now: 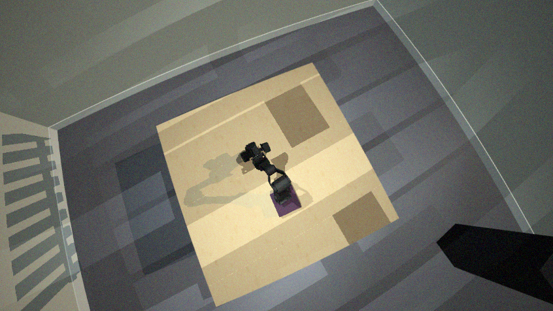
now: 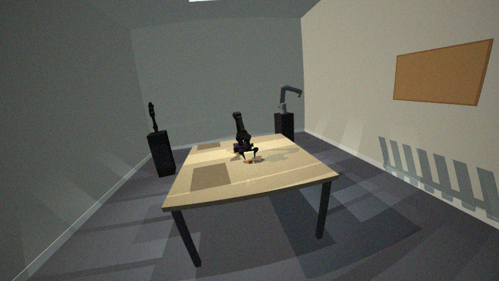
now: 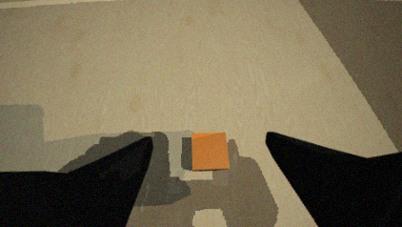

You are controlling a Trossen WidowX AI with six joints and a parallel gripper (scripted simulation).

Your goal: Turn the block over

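The orange block is 30 mm below my gripper tip and 10 mm behind it.
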